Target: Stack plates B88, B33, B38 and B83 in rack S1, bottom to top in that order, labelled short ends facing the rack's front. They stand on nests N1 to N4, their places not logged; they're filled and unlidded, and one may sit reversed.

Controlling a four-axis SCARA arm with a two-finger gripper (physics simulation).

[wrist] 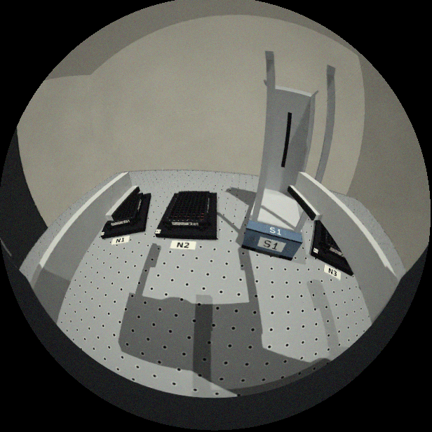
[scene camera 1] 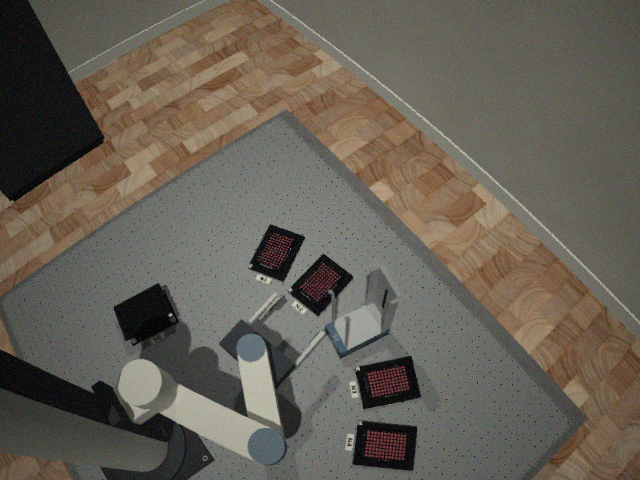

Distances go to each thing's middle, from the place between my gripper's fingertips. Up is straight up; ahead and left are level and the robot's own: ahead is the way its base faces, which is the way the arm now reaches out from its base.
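There's the nest N2 [scene camera 1: 318,310], and that one's 140 mm below my hand, 130 mm ahead of it and 80 mm to the left of it. Nest N3 [scene camera 1: 366,403] is 270 mm to the right of my hand, 90 mm ahead of it and 140 mm below it. And nest N1 [scene camera 1: 281,276], again from my hand, is 250 mm to the left, 90 mm ahead and 140 mm below.
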